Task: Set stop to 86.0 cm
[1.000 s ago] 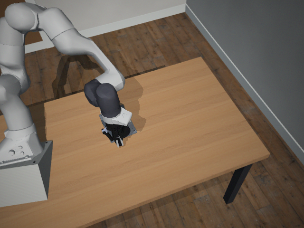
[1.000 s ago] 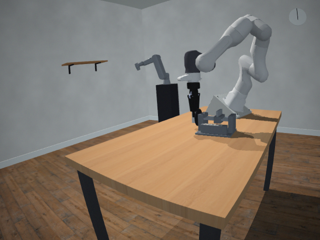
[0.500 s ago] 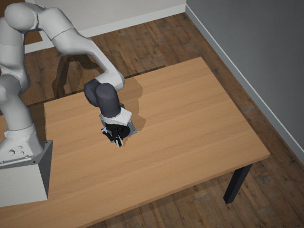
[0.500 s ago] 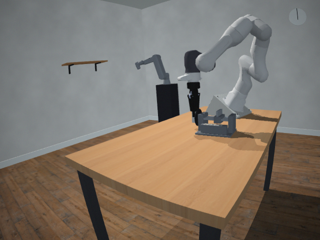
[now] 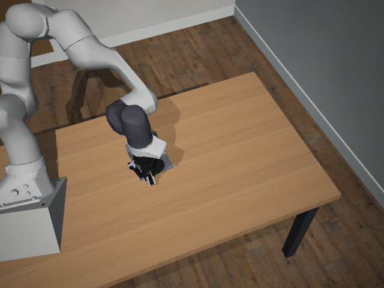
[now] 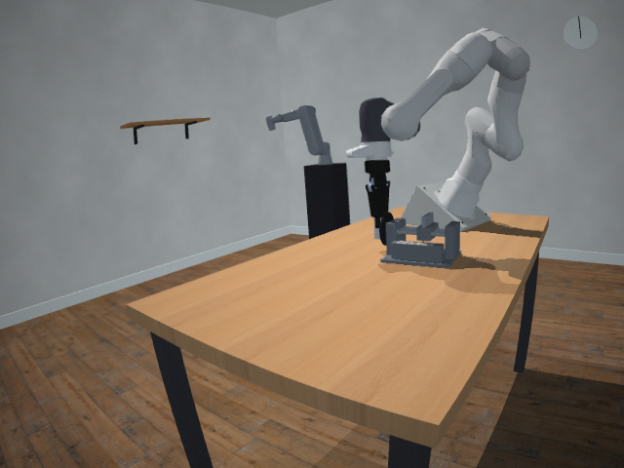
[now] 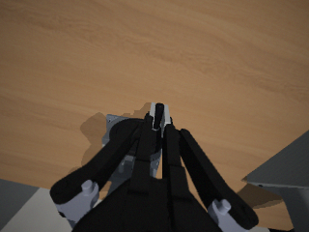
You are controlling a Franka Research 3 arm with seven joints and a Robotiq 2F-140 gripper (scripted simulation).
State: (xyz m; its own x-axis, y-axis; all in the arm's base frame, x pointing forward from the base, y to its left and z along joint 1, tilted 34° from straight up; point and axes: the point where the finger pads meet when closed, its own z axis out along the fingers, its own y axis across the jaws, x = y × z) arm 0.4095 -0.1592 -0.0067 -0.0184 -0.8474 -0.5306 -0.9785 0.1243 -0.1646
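Now: the black handwheel 10 mm ahead of my hand, 20 mm to the left of it and 10 mm below it. Also, from my hand: sliding stop block 40 mm ahead, 160 mm to the left, 20 mm above.
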